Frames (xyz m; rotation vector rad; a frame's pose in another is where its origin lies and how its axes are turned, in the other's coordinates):
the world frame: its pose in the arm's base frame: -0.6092 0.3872 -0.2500 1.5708 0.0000 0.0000
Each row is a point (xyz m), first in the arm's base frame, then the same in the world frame.
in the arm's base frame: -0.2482 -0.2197 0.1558
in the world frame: 0.3610 0.4058 0.6069
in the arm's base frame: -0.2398 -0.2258 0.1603
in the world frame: 0.3694 0.4103 0.6130
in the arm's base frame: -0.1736 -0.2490 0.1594
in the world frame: 0.4356 0.4094 0.6362
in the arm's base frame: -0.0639 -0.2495 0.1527
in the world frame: 0.5453 0.4027 0.6367
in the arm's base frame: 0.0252 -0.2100 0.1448
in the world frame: 0.6344 0.3948 0.5972
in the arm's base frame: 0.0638 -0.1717 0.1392
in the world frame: 0.6730 0.3892 0.5589
